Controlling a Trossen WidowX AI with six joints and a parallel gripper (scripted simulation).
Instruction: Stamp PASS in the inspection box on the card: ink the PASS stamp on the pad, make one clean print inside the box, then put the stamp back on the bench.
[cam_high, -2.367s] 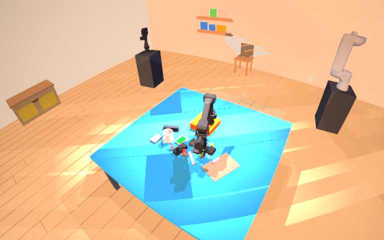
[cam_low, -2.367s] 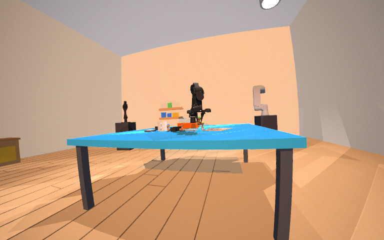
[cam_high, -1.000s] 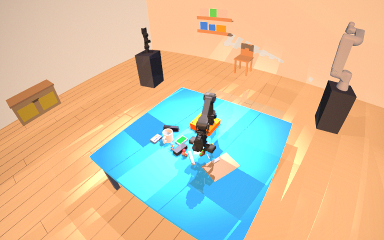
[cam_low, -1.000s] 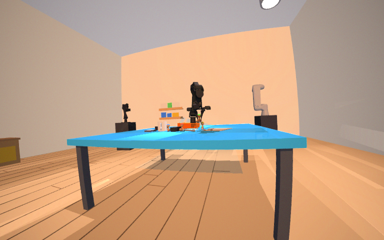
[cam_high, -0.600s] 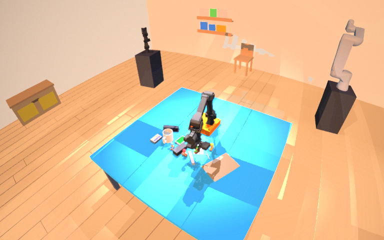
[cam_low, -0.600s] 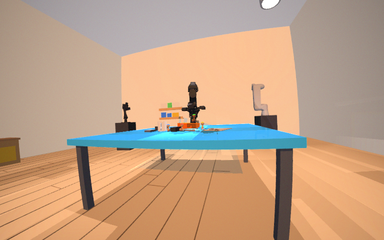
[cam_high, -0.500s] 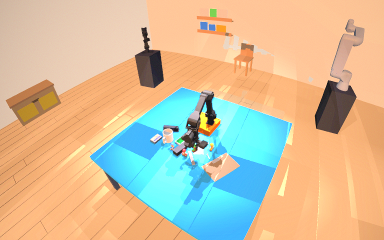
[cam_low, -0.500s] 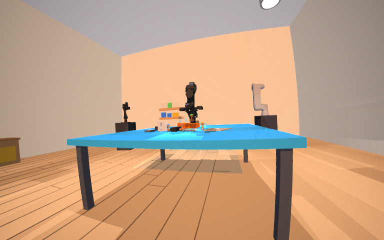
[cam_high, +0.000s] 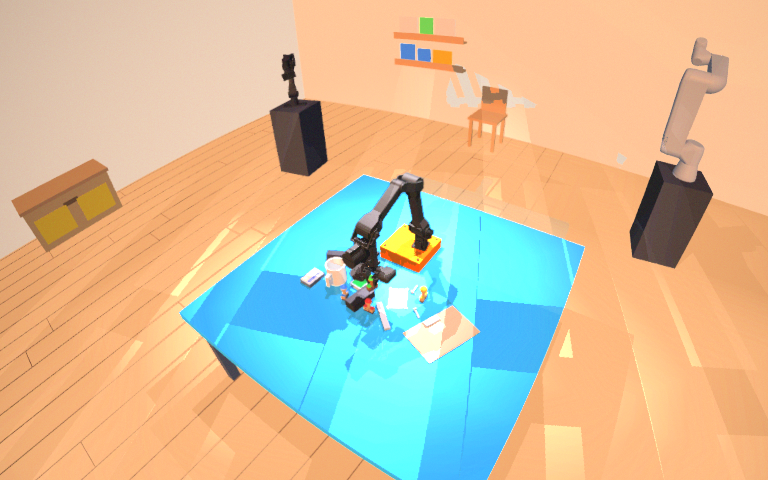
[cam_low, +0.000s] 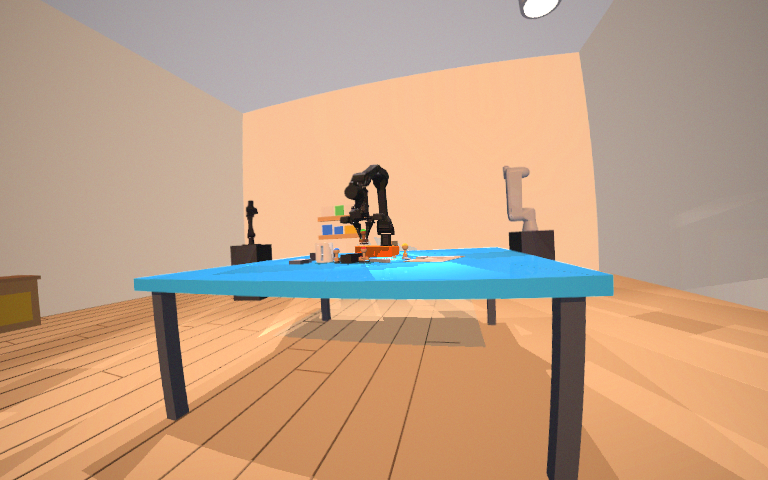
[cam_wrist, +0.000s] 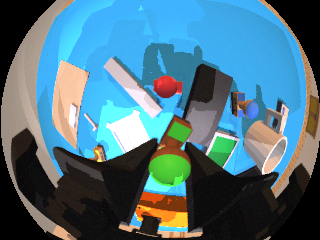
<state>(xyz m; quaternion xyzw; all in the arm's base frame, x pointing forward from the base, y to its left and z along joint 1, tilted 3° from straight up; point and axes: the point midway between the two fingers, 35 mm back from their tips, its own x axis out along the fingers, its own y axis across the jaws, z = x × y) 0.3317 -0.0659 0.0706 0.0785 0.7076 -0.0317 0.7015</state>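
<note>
Now: the green ink pad 90 mm to the right of my gripper tip, 90 mm below it and 80 mm behind it. From my gripper tip the other things lie so: green-knobbed stamp: right at my gripper tip; then red-knobbed stamp: 70 mm below, 50 mm ahead, 10 mm to the left; then dark block: 80 mm below, 50 mm to the right, 20 mm ahead.
</note>
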